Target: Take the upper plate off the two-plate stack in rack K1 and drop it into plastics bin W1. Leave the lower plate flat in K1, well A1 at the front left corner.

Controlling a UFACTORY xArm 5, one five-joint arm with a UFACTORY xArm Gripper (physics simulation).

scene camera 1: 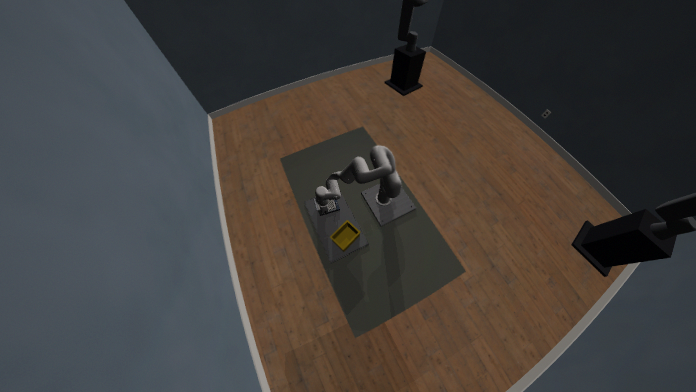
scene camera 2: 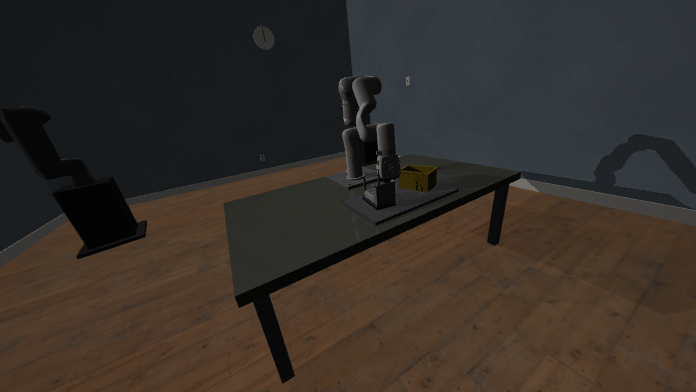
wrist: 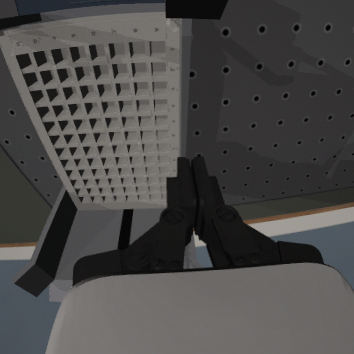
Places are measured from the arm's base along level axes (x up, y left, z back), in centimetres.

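Pixels of known places: gripper, fingertip midpoint: [scene camera 1: 324,211] [wrist: 188,174]; arm's base at its link origin: [scene camera 1: 383,198] [scene camera 2: 355,177].
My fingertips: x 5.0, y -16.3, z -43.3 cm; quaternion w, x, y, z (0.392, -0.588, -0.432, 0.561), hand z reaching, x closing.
Observation:
Ahead of a thing's pixels: the offset from my fingertips to its top centre. "spot": to the spot under its first point. Level surfaces: height alone.
A pale plate {dz +3.8, dx -0.3, dy -3.8 cm} [scene camera 1: 332,205] [scene camera 2: 370,194] [wrist: 173,90] with square wells lies in the dark rack {dz +4.4, dx +6.5, dy -3.5 cm} [scene camera 1: 329,213] [scene camera 2: 385,196] [wrist: 41,265]. I cannot tell whether a second plate lies under it. In the wrist view the plate looks flat, with part of its rim by the rack's black corner post. My gripper [wrist: 188,174] is shut, with nothing between its fingers. Its fingertips overlap the edge of the plate's long right side in the wrist view; their height over it is unclear. The fingers are hidden under the wrist in scene view 1. The yellow bin {dz +1.4, dx +4.5, dy +24.4 cm} [scene camera 1: 345,237] [scene camera 2: 417,180] stands beside the rack.
The rack and bin stand on a grey perforated board {dz +1.9, dx -5.4, dy +9.2 cm} [scene camera 1: 325,240] [scene camera 2: 425,197] [wrist: 245,50] on the green-grey table {dx -6.7 cm} [scene camera 1: 425,260] [scene camera 2: 290,225]. The arm's base plate [scene camera 1: 395,212] is bolted beside the board. Black rack corner posts {spot: dz +8.8, dx +5.6, dy +2.1 cm} [wrist: 196,8] rise around the plate. Two dark arms stand on pedestals away from the table.

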